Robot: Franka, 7 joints.
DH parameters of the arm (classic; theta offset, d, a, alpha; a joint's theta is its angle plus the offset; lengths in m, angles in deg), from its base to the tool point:
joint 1: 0 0.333 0 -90
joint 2: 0 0 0 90
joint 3: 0 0.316 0.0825 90
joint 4: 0 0 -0.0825 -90
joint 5: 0 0.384 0 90
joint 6: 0 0 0.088 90
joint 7: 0 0.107 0 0
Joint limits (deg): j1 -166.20..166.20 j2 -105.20..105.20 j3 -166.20..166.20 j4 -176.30..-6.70 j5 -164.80..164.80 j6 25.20..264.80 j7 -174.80..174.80
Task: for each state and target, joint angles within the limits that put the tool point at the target. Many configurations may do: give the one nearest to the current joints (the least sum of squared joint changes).
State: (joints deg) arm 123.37 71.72 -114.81 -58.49 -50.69 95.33 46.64
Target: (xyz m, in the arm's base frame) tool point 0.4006 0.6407 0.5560
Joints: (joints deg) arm 96.03 82.28 -100.14 -56.95 -50.67 108.57 46.64
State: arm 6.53 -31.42 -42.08 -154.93 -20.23 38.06 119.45
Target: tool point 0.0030 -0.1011 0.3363
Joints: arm -11.15 -35.09 -48.79 -173.41 -23.39 25.20 119.45
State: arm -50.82 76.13 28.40 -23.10 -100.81 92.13 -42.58
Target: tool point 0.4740 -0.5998 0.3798
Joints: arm -46.49 75.32 29.17 -15.04 -97.53 65.98 -42.58
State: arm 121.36 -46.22 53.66 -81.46 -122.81 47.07 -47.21
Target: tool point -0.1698 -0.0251 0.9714
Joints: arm 117.01 -36.89 36.34 -87.40 -117.26 42.61 -47.21
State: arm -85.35 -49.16 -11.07 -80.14 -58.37 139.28 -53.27
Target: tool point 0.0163 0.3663 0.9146
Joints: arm -92.74 -94.69 1.06 -97.93 -57.39 134.41 -53.27
